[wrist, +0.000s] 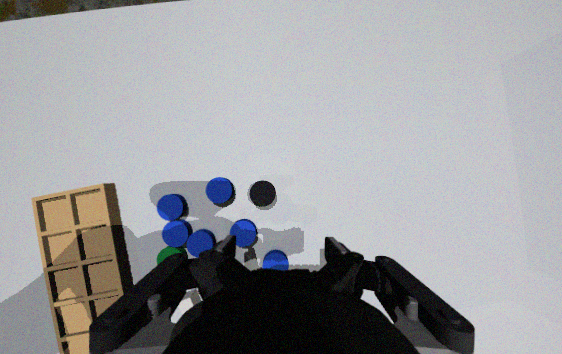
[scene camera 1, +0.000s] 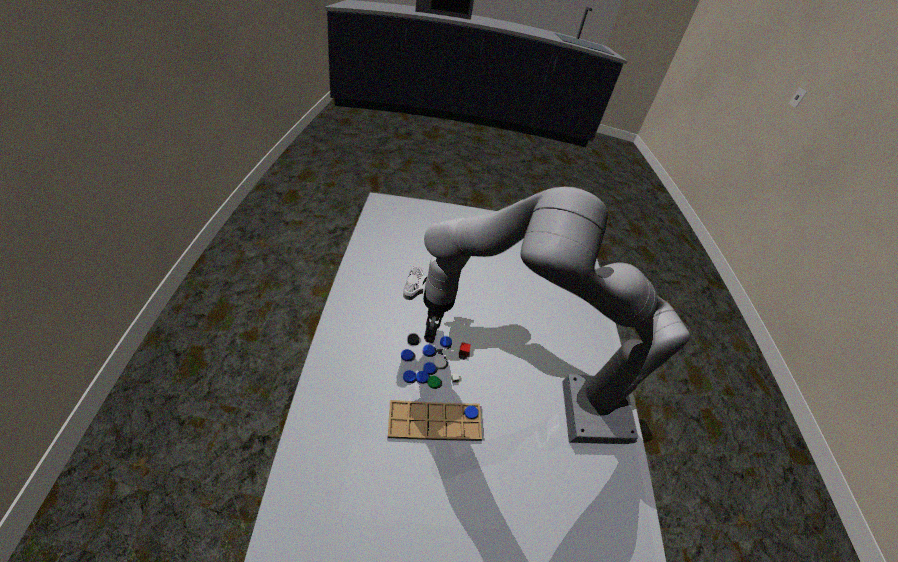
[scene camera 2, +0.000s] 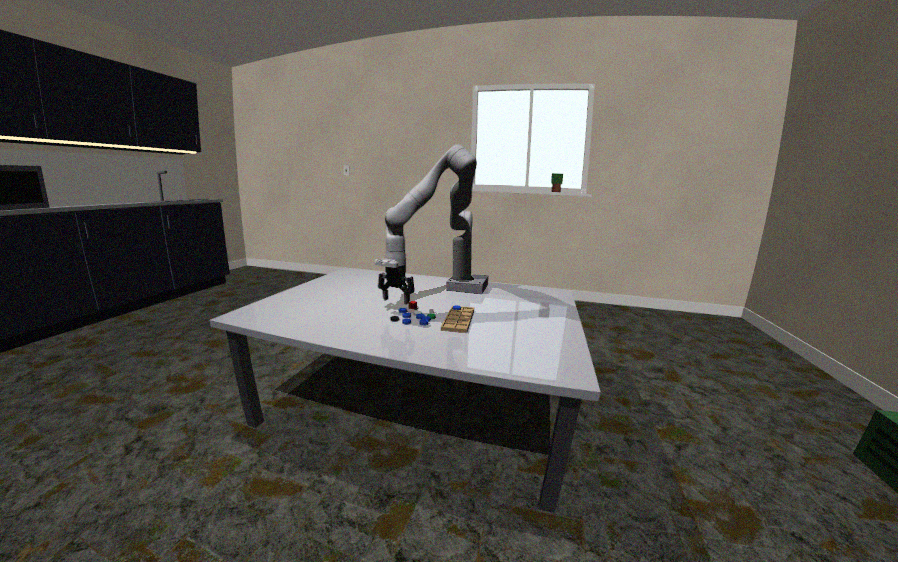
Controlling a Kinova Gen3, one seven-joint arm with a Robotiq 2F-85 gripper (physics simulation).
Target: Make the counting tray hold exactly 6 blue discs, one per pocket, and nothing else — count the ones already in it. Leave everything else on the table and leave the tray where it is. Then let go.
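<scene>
The wooden counting tray has two rows of pockets. One blue disc lies in a corner pocket at the robot-base end; the other pockets look empty in scene view 1. Several loose blue discs lie on the table, among them one disc, a second disc and a third disc. My gripper is open and empty. It hangs above the table by the third disc, which its body partly hides in the wrist view.
A black disc, a green disc and a pale grey disc lie around the blue ones. A red cube and a small white block stand on the base side.
</scene>
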